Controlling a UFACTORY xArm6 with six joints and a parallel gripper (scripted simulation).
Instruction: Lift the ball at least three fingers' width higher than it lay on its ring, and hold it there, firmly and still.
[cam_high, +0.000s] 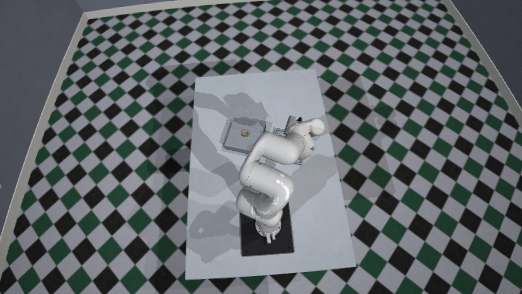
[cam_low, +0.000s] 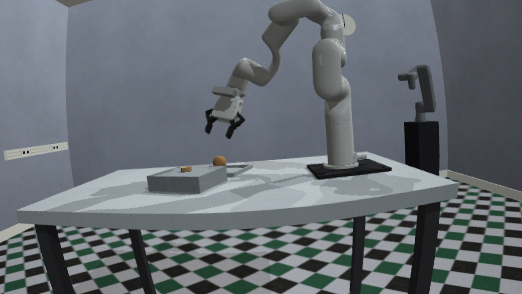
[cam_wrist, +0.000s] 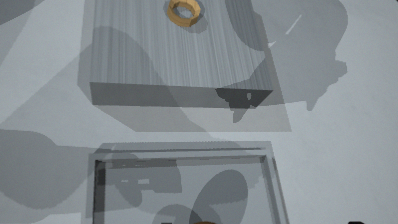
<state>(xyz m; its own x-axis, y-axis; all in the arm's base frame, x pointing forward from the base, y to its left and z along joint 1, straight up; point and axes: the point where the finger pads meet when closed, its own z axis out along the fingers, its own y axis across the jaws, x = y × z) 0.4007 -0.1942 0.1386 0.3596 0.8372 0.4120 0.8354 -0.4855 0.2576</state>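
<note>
The ball is 110 mm below my hand. The rest, counted from my hand: grey block (230 mm to the left, 110 mm below, 110 mm ahead); grey tray (140 mm below).
</note>
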